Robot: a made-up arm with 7 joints. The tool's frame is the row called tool. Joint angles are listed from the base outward. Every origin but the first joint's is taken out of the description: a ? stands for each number. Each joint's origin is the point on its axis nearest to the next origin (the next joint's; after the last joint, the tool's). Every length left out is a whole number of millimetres.
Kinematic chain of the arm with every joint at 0, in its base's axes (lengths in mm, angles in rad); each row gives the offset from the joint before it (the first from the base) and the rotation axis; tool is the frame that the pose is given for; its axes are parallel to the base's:
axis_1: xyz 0 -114 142 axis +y
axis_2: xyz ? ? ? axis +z
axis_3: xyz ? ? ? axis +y
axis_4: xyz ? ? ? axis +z
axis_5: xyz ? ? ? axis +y
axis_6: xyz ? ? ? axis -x
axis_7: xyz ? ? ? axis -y
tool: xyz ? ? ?
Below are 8 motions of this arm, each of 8 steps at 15 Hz.
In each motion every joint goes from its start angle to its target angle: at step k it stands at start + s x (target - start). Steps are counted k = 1, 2, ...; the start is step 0. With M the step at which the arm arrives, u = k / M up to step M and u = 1 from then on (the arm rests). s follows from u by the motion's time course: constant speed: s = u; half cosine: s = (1 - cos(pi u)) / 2; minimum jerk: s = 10 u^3 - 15 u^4 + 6 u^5.
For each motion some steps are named. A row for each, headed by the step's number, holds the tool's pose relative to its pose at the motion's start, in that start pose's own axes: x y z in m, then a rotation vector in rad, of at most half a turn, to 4 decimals.
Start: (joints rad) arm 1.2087 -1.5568 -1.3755 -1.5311 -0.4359 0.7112 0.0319
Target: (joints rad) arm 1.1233 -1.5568 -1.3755 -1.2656 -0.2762 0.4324 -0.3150
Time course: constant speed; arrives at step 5
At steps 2, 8:
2: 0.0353 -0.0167 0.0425 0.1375 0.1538 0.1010
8: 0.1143 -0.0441 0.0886 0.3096 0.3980 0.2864

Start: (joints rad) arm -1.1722 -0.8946 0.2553 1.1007 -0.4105 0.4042 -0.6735
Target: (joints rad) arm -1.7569 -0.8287 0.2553 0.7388 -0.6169 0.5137 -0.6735
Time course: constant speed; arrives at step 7
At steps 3, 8:
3: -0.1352 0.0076 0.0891 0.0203 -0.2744 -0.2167
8: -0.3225 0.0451 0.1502 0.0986 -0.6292 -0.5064

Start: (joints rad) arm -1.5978 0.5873 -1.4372 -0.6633 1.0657 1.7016 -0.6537
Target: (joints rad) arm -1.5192 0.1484 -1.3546 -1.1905 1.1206 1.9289 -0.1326
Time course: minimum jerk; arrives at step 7
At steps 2, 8:
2: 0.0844 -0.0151 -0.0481 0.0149 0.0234 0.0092
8: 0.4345 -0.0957 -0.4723 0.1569 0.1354 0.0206

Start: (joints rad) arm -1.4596 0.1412 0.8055 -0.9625 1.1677 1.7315 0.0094
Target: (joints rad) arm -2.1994 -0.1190 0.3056 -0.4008 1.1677 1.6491 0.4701
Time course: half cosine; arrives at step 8
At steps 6, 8:
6: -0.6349 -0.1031 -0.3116 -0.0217 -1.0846 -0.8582
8: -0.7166 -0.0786 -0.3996 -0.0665 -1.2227 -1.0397

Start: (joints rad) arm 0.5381 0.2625 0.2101 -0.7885 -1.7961 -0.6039 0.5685
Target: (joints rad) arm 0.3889 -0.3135 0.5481 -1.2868 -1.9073 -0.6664 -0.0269
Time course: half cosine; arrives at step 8
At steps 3, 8:
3: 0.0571 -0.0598 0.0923 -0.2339 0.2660 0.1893
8: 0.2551 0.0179 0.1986 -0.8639 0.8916 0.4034

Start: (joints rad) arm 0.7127 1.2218 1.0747 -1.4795 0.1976 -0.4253 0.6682
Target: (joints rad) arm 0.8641 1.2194 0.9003 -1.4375 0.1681 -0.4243 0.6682
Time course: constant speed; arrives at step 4
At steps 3, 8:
3: -0.0420 0.0603 -0.0221 0.1276 0.0802 0.0444
8: -0.0577 0.0801 -0.0270 0.1696 0.1079 0.0562

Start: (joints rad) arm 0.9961 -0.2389 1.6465 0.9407 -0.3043 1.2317 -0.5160
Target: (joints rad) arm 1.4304 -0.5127 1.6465 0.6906 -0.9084 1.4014 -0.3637
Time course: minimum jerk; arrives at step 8
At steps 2, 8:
2: 0.0108 -0.0241 -0.0162 0.0531 0.0124 -0.0537
8: 0.1372 -0.1169 -0.1510 0.2958 0.3061 -0.5697

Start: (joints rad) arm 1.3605 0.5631 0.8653 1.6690 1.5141 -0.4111 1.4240
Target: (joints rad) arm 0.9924 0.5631 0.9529 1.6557 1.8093 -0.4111 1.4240
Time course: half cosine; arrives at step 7
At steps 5, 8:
5: -0.1186 -0.0209 0.1441 -0.2669 0.2591 -0.1879
8: -0.1423 -0.0143 0.1790 -0.3230 0.3189 -0.2376

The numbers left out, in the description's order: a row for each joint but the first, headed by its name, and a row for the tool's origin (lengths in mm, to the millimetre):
axis_2: 205 0 -7
axis_3: 243 161 0
axis_4: 37 0 -336
axis_5: 128 106 0
axis_6: 410 0 47
axis_7: 0 -182 104
tool: -399 0 95

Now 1 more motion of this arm.
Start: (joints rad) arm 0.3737 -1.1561 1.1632 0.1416 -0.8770 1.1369 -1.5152
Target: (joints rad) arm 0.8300 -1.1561 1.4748 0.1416 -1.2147 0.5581 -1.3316
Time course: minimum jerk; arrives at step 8
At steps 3, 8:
3: 0.0819 0.0011 -0.0162 -0.0133 0.0145 0.0620
8: 0.2859 -0.0348 -0.0784 0.0195 0.0568 0.2080

